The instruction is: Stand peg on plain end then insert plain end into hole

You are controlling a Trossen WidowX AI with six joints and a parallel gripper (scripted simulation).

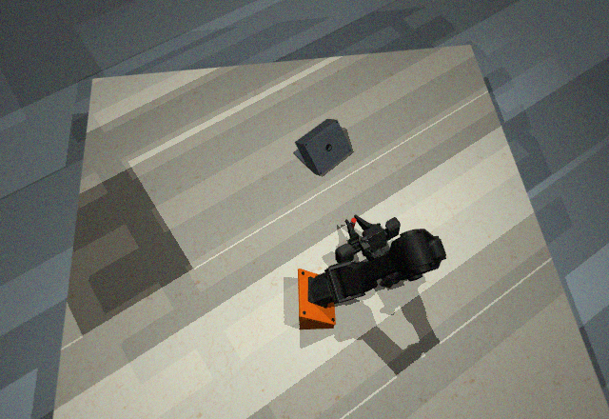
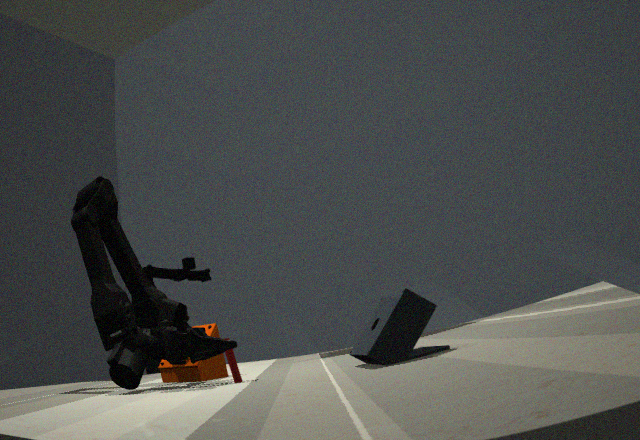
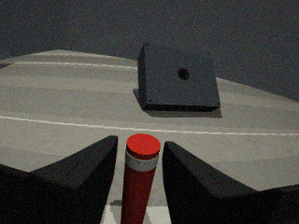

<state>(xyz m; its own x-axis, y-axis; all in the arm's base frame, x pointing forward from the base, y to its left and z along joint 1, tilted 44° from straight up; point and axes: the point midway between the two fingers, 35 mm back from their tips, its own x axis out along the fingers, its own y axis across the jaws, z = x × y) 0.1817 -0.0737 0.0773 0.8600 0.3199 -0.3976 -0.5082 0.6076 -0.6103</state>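
My gripper tip is 10 mm to the left of the peg, 10 mm past it and 10 mm above it. Round my gripper tip: grey sloped panel (250 mm ahead, 70 mm to the left, 20 mm below); then thin foot plate (260 mm ahead, 80 mm to the left, 70 mm below).
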